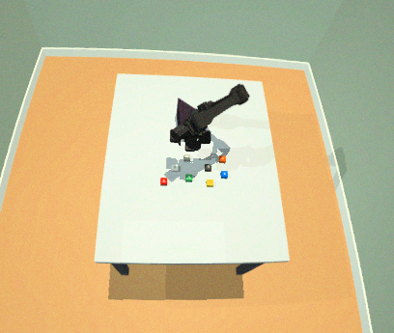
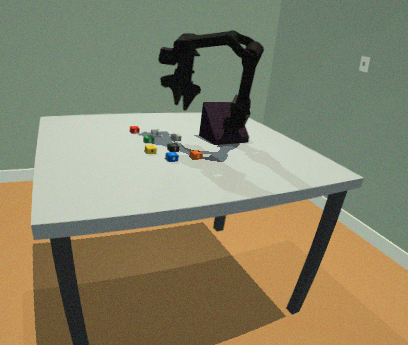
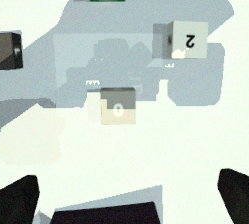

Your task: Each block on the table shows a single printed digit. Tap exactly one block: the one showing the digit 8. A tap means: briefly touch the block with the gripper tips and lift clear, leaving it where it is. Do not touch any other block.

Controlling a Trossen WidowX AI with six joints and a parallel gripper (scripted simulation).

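Now: gripper tip 70 mm short of the blue block, 200 mm to the right of it and 120 mm above it. Round my gripper tip: white block printed 2: 70 mm ahead, 50 mm to the right, 120 mm below; green block: 120 mm ahead, 30 mm to the left, 120 mm below; grey block: 10 mm ahead, 120 mm below.
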